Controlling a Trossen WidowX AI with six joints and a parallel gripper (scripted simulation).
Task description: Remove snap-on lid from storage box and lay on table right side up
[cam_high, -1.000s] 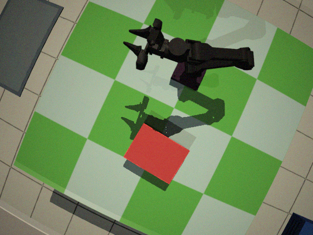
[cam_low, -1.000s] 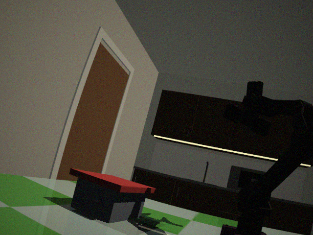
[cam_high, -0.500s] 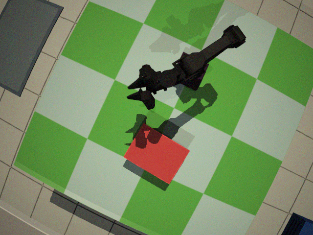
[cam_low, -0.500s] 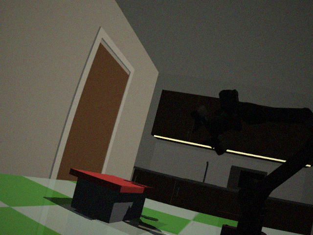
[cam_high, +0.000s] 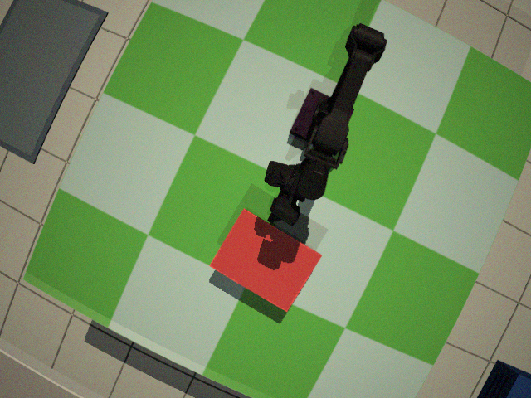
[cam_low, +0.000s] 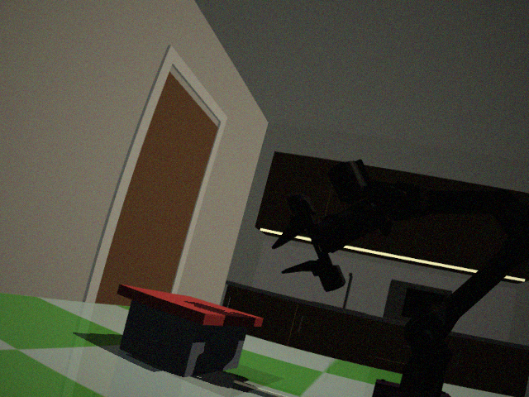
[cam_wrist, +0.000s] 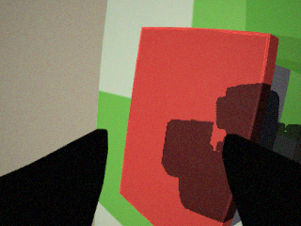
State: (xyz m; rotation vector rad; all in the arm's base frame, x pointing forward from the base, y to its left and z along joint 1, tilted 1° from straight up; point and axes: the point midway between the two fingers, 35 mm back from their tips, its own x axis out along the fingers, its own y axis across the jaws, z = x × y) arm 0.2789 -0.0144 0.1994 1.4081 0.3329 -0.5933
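My gripper tip is 12 cm short of the flat red lid, 12 cm above it and 5 cm to the right of it. From my gripper tip the other things lie so: grey storage box (18 cm below, 12 cm ahead, 5 cm to the left).
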